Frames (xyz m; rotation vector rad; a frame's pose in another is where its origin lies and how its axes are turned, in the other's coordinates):
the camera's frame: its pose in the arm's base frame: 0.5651 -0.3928 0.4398 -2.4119 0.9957 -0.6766
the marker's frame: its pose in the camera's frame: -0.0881 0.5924 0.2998 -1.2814 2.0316 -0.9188
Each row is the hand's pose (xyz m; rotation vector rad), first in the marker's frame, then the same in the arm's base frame.
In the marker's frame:
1: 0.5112 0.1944 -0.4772 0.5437 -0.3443 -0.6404
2: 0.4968 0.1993 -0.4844 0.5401 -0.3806 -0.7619
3: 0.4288 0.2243 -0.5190 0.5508 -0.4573 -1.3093
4: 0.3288 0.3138 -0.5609 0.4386 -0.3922 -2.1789
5: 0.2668 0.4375 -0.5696 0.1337 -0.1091 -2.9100
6: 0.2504 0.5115 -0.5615 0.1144 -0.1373 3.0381
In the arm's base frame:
1: 0.1695 0.0447 -0.2327 1.2673 0.1301 0.7096
2: 0.1605 0.0363 -0.2441 1.2706 0.1384 0.5757
3: 0.1159 -0.0029 -0.2982 1.2271 0.2545 0.0064
4: 0.0023 -0.0636 -0.3545 0.9117 0.4612 -0.8173
5: -0.1289 -0.1084 -0.3547 0.3904 0.6237 -1.4329
6: -0.2004 -0.1244 -0.3338 0.0393 0.6937 -1.6874

